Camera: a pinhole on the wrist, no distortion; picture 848 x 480 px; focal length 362.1 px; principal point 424.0 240.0 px. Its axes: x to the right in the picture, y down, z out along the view. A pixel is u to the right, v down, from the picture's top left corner.
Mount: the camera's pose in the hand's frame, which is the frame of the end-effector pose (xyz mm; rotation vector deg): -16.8 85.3 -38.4 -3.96 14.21 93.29
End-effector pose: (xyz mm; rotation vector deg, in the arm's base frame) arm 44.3 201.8 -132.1 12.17 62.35 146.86
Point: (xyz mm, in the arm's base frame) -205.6 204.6 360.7
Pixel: 644.6 32.7
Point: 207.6 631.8 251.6
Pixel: 271.3 274.4
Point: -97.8 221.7 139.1
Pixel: 543.8 30.8
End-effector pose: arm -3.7 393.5 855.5 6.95 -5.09 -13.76
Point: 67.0 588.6 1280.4
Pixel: 488.2 218.9
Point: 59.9 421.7 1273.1
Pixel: 356.2 199.5
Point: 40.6 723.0 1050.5
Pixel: 765.2 261.5
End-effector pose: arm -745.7 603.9 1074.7 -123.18 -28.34 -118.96
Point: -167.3 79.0 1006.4
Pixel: 760.8 340.1
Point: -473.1 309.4 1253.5
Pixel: 752.1 49.4
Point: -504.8 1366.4 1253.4
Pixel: outside the picture
